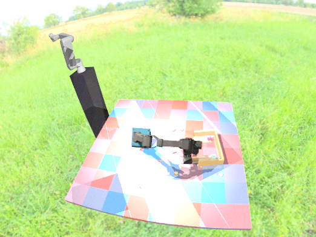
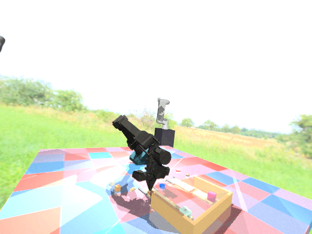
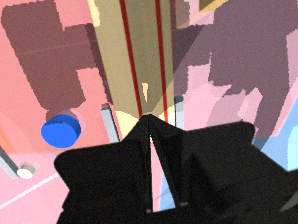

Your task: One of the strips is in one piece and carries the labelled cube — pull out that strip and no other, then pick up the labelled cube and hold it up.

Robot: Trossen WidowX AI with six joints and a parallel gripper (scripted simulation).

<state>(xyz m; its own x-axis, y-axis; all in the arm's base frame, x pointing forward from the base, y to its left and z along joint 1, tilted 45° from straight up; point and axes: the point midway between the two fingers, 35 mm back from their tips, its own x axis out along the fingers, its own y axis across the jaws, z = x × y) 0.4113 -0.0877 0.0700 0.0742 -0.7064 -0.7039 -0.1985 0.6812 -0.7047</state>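
The strip is 90 mm ahead of my gripper tip and 20 mm to the left of it. From my gripper tip the other things lie so: blue disc (20 mm behind, 80 mm to the left); tan cube (60 mm behind, 140 mm to the right).
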